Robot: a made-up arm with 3 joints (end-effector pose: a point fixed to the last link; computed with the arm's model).
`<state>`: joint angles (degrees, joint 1 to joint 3).
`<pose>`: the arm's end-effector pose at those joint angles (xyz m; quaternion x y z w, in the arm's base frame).
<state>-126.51 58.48 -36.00</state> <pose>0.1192 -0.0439 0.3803 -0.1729 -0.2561 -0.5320 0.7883</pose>
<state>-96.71 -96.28 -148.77</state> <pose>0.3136 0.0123 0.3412 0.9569 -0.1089 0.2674 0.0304</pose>
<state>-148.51 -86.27 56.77</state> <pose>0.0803 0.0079 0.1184 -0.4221 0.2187 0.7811 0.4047</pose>
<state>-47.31 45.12 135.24</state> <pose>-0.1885 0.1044 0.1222 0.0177 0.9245 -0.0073 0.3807</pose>
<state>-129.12 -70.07 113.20</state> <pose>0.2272 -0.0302 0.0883 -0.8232 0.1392 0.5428 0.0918</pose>
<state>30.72 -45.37 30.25</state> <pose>-0.0133 -0.0006 0.1836 0.0333 0.2588 -0.1231 0.9575</pose>
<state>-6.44 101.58 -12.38</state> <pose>-0.0672 0.1768 0.3154 0.0796 -0.0727 0.7338 0.6708</pose>
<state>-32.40 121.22 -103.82</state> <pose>-0.0201 -0.0360 0.4329 0.5508 -0.5622 0.4317 0.4407</pose>
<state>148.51 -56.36 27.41</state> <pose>0.0235 -0.0063 0.1919 -0.1706 0.1644 0.6997 0.6740</pose>
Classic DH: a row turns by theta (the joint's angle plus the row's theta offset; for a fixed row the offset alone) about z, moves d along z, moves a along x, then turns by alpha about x. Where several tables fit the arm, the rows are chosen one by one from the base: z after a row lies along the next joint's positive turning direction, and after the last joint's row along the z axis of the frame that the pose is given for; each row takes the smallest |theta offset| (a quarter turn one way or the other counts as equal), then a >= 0, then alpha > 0; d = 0 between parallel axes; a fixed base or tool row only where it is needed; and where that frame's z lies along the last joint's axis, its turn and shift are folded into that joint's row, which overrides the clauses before.
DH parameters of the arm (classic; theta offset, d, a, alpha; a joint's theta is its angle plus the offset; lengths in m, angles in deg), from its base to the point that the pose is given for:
joint 1: -45.4 0 -0.1011 0
joint 2: 45.4 0.261 -0.076 -90
joint 3: 0 -0.004 0.181 90
tool (fixed): 0 0.016 0 0

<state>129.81 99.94 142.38</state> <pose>0.1225 0.0619 0.1378 0.8588 0.3982 -0.2925 0.1356</pose>
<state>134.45 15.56 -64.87</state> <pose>0.0121 -0.1044 0.4317 0.5181 -0.1388 0.8153 0.2184</pose>
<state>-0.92 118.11 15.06</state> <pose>-0.1133 0.1665 0.2294 -0.1118 0.0683 0.8461 0.5166</pose>
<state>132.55 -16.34 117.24</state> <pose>0.0624 -0.2290 0.0927 -0.7248 0.4511 0.4421 0.2751</pose>
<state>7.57 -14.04 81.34</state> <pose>-0.1130 0.0617 0.0845 0.0368 0.6507 -0.0428 0.7573</pose>
